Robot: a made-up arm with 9 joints. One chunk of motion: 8 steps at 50 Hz.
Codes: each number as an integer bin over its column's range. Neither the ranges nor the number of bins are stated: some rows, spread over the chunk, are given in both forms.
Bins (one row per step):
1: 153 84 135 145 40 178
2: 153 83 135 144 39 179
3: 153 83 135 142 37 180
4: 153 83 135 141 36 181
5: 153 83 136 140 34 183
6: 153 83 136 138 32 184
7: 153 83 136 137 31 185
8: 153 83 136 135 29 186
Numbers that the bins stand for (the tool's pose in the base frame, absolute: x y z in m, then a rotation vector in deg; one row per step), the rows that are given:
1: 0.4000 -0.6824 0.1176 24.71 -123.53 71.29
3: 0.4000 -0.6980 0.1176 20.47 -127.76 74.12
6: 0.4000 -0.6980 0.1333 14.82 -134.82 79.76
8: 0.4000 -0.6980 0.1333 10.59 -139.06 82.59
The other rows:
2: 0.4000 -0.6980 0.1176 23.29 -124.94 72.71
4: 0.4000 -0.6980 0.1176 19.06 -129.18 75.53
5: 0.4000 -0.6980 0.1333 17.65 -132.00 78.35
7: 0.4000 -0.6980 0.1333 13.41 -136.24 81.18

